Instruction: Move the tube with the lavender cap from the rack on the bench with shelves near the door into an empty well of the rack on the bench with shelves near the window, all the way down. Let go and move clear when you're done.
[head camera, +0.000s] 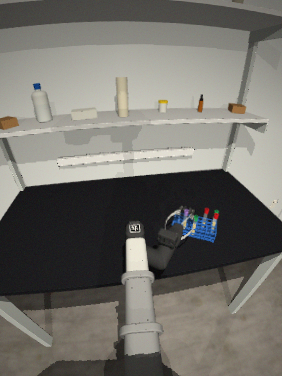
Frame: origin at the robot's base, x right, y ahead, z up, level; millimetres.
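Seen in the pictures: hand, tool point: (187, 208).
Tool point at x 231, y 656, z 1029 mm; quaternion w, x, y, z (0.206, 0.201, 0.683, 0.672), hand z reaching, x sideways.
Note:
Pixels of each thing's top centre, then the offset from my tool point to it. "spot": a spot on its surface instead. Level surfaces: height alone.
- tube with the lavender cap, top centre: (187, 210) dx -7, dy -13, dz +2 mm
- blue rack, top centre: (195, 222) dx +47, dy -2, dz -85 mm
- red cap, surface spot: (206, 211) spot: dx +93, dy +5, dz -29 mm
- red-capped tube, surface spot: (215, 216) spot: dx +122, dy -30, dz -30 mm
- black bench top, surface height: dz -142 mm
- shelf, surface height: dz +315 mm
- white bottle, top centre: (36, 83) dx -662, dy +370, dz +493 mm
- pale box, top centre: (83, 109) dx -456, dy +371, dz +355 mm
- tall beige cylinder, top centre: (121, 77) dx -260, dy +358, dz +493 mm
- yellow-lidded jar, top centre: (163, 100) dx -47, dy +447, dz +375 mm
- brown bottle, top centre: (202, 94) dx +169, dy +454, dz +407 mm
The tube with the lavender cap (186, 213) is upright at the back left part of the blue rack (204, 239), between the gripper's fingertips. Its lower part is hidden behind the fingers and rack, so how deep it sits cannot be seen. My gripper (188, 212) reaches over the rack's left side from the front left, its two pale curved fingers shut on this tube. Tubes with a green cap (195, 218) and a red cap (206, 211) stand in the rack. At its right end stand another red-capped tube (215, 216) and a green-capped one behind it (216, 212).
The rack stands on the right part of the black bench top (75, 225). The shelf (145, 120) above holds a white bottle (42, 106), a pale box (84, 114), a tall beige cylinder (122, 97), a yellow-lidded jar (163, 106), a brown bottle (200, 104) and brown blocks.

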